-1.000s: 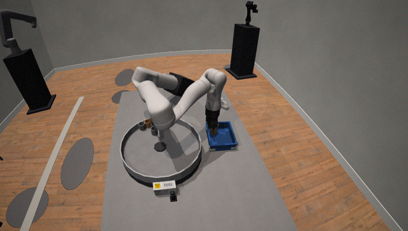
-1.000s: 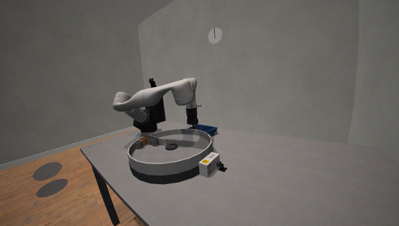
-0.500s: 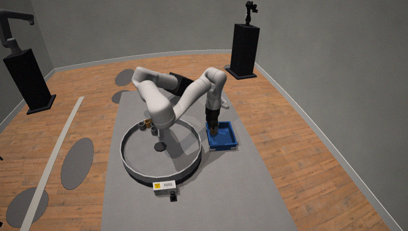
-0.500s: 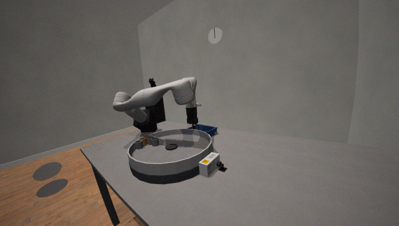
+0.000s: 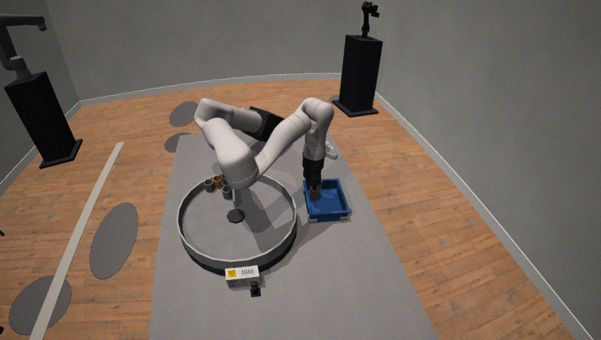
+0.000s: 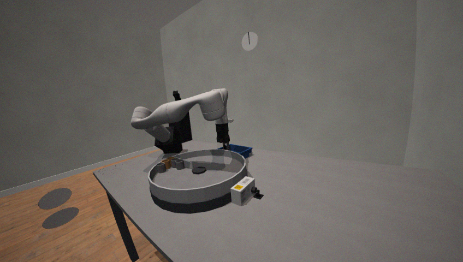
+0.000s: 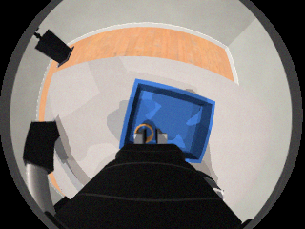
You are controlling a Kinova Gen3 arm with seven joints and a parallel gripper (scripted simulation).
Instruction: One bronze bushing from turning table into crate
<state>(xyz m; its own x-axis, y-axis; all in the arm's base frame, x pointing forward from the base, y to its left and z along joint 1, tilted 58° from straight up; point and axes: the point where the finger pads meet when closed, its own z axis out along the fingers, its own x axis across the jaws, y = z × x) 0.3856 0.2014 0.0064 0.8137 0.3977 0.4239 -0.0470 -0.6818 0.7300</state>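
Right now my hand is 4 cm short of the blue crate, 2 cm to the right of it and 3 cm above it. Also, from my hand: round grey turning table: 3 cm ahead, 33 cm to the right, 1 cm below.
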